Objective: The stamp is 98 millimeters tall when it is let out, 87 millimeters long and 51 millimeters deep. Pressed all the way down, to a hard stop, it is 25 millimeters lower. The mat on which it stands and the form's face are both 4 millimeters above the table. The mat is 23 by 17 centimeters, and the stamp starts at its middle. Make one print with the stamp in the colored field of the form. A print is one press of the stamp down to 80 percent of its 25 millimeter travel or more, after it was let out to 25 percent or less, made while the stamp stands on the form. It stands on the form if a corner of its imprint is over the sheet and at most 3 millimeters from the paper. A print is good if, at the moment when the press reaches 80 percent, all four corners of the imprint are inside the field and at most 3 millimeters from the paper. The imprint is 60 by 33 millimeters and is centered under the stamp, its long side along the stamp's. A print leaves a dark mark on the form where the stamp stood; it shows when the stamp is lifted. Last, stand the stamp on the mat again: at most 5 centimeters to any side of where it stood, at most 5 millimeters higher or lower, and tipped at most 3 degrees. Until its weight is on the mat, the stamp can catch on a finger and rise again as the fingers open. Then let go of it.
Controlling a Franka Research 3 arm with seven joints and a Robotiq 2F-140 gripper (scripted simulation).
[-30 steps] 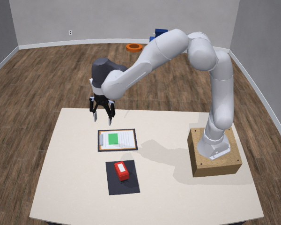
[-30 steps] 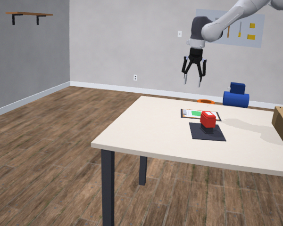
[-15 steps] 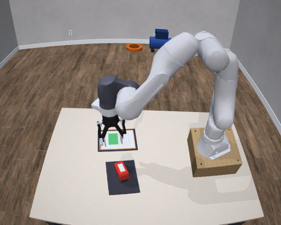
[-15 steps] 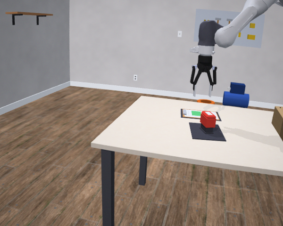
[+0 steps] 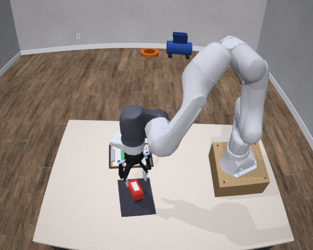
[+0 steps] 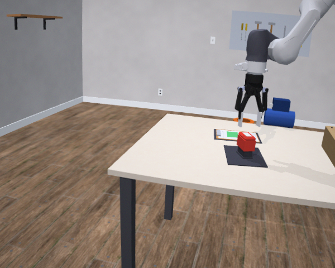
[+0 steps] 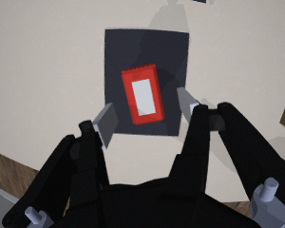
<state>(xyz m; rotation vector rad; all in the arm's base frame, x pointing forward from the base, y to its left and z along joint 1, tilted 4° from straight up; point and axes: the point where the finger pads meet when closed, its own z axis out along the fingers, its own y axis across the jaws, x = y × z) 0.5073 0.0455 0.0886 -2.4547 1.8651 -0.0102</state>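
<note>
Now: the stamp 12 cm below my hand. Round my hand: form (1 cm ahead, 29 cm to the right, 16 cm below); mat (17 cm below).
</note>
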